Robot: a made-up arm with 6 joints.
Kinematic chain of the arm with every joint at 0, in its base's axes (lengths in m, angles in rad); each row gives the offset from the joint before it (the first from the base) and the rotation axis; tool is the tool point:
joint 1: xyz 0 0 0.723 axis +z
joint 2: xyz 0.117 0 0 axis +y
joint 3: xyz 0 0 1.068 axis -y
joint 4: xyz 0 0 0.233 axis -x
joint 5: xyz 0.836 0 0 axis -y
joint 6: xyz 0.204 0 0 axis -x
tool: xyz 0 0 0
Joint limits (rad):
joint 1: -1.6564..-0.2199
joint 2: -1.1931..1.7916
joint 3: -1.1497..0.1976
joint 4: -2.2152..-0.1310
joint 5: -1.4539..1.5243
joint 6: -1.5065..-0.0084
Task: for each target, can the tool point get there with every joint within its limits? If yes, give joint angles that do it. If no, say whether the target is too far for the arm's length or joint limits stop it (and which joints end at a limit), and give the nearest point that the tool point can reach.
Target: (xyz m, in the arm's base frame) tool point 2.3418 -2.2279 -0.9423
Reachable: no: too far | nearest point 1.2707 -1.2089 -0.1520 | short by 1.676 m
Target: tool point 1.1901 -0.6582 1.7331
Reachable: yes | joints -0.3881 0.2550 -0.1326 -0.9660 1.2437 -0.3395
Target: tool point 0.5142 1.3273 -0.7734
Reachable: no: joint limits stop it (at a limit: joint 1, joint 2) | nearest point 0.6089 0.0505 -0.2787 | short by 1.373 m
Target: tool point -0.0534 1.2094 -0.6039
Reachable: no: joint limits stop it (at a limit: joint 1, joint 2) | nearest point 0.3829 0.0754 -0.1051 | short by 1.313 m
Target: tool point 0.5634 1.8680 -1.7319
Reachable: no: too far | nearest point 0.7611 -0.0076 -0.4167 | short by 2.299 m
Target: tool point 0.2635 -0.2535 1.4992
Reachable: yes | joints -0.9374 -0.6675 -0.7934 -0.3306 -1.2252 -1.0418
